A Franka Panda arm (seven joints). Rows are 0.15 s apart.
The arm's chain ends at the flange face. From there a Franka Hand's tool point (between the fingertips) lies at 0.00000 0.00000 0.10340 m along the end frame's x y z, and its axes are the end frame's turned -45 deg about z.
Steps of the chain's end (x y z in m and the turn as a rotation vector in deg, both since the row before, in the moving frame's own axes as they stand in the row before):
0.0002, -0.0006, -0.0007, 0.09, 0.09, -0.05
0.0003, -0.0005, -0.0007, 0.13, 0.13, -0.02
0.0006, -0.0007, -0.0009, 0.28, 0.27, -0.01
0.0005, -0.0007, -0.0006, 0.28, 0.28, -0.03
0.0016, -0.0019, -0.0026, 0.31, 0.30, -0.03
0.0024, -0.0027, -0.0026, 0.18, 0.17, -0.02
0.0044, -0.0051, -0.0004, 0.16, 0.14, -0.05
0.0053, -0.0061, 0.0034, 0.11, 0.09, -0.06
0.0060, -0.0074, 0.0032, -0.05, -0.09, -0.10
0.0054, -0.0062, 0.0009, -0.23, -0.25, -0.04
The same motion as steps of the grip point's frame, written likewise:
0.0008, -0.0003, -0.0007, 0.00, 0.13, -0.05
0.0009, -0.0001, -0.0007, 0.00, 0.18, -0.02
0.0016, -0.0001, -0.0009, 0.01, 0.39, -0.01
0.0016, -0.0001, -0.0006, 0.00, 0.40, -0.03
0.0033, -0.0002, -0.0026, 0.01, 0.43, -0.03
0.0041, -0.0002, -0.0026, 0.01, 0.25, -0.02
0.0071, -0.0005, -0.0004, 0.01, 0.21, -0.05
0.0083, -0.0006, 0.0034, 0.01, 0.14, -0.06
0.0093, -0.0010, 0.0032, 0.03, -0.10, -0.10
0.0076, -0.0006, 0.0009, 0.01, -0.34, -0.04

